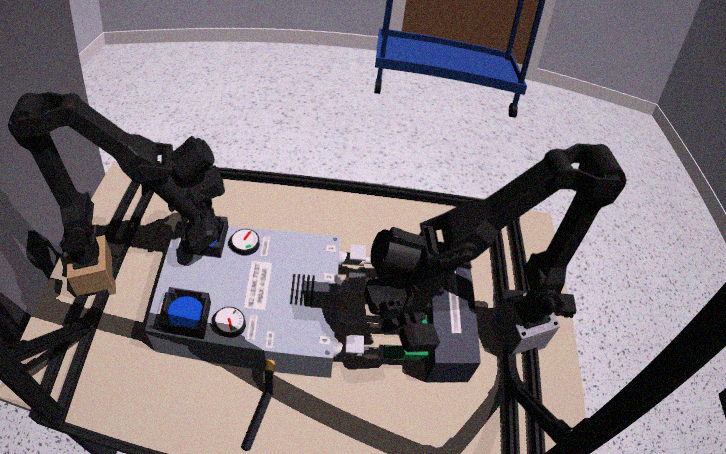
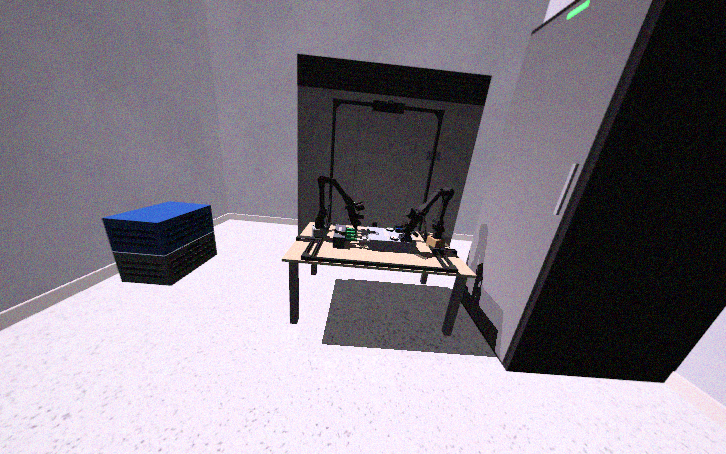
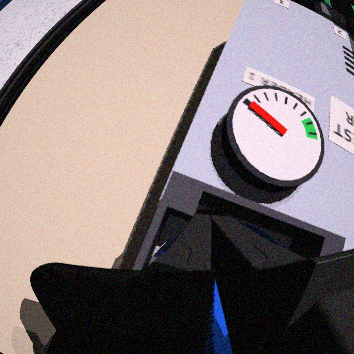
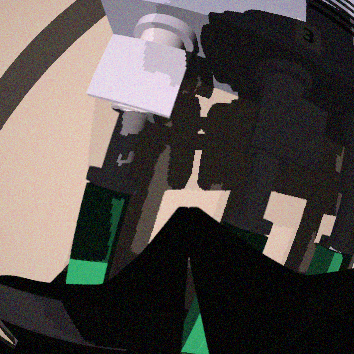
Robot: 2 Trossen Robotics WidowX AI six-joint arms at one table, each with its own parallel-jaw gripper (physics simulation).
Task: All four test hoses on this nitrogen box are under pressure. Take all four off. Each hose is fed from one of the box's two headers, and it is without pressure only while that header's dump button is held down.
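Places are measured from the left arm's base along level axes (x ahead, y left, z up), in metres.
Pixels of known places: left gripper, fingertip midpoint: (image 1: 221, 231) (image 2: 401, 239) (image 3: 206, 218); right gripper, fingertip midpoint: (image 1: 384, 330) (image 2: 356, 230) (image 4: 186, 216); left arm's base at its link origin: (image 1: 85, 255) (image 2: 436, 237); right arm's base at its link origin: (image 1: 532, 312) (image 2: 319, 227).
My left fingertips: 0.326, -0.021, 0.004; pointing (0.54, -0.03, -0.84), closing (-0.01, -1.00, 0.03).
For each thing: its middle in the pictures, then the offset to it from my left fingertips, as dx, dy, dz. "spot": a spot on its surface instead.
- grey nitrogen box at a spot on its surface: (image 3: 281, 46) spot: +0.123, -0.070, -0.008
- black housing at a spot on its surface: (image 3: 182, 197) spot: +0.006, +0.011, +0.022
- far dump button at the middle of its body: (image 3: 218, 290) -0.037, -0.007, -0.012
- gauge at a spot on its surface: (image 3: 275, 137) (image 1: 242, 238) spot: +0.037, -0.037, +0.006
- second blue button at the middle of its body: (image 1: 186, 315) -0.110, -0.183, -0.003
- white coupler at the middle of its body: (image 4: 141, 83) (image 1: 354, 348) +0.168, -0.310, -0.027
- dark grey block at a spot on its surface: (image 1: 458, 347) spot: +0.337, -0.382, -0.008
- black handle with a yellow tip, surface spot: (image 1: 258, 410) spot: -0.030, -0.366, -0.076
The grey nitrogen box (image 1: 285, 261) (image 2: 388, 235) (image 3: 281, 46) lies on the table. My left gripper (image 1: 204, 240) (image 2: 407, 231) (image 3: 206, 218) is shut, with its tips down inside the black housing (image 3: 182, 197) of the far dump button (image 3: 218, 312). The gauge (image 1: 244, 240) (image 3: 275, 137) beside it has its red needle at the end away from the green mark. The second blue button (image 1: 185, 312) stands free, and its gauge (image 1: 228, 321) reads near green. My right gripper (image 1: 388, 326) (image 2: 355, 223) (image 4: 186, 216) is shut, low among the green hoses (image 1: 411, 353) (image 4: 86, 270). It is next to the white coupler (image 1: 354, 344) (image 4: 140, 77) at port 4. Much of the hoses is hidden in shadow.
A dark grey block (image 1: 458, 347) holds the hoses' far ends. A black handle with a yellow tip (image 1: 258, 410) sticks out of the box's near side. Black frame rails (image 1: 510, 252) run along the table's edges. A blue cart (image 1: 451, 60) stands on the floor behind, and a blue-topped stack (image 2: 167, 239) stands further off.
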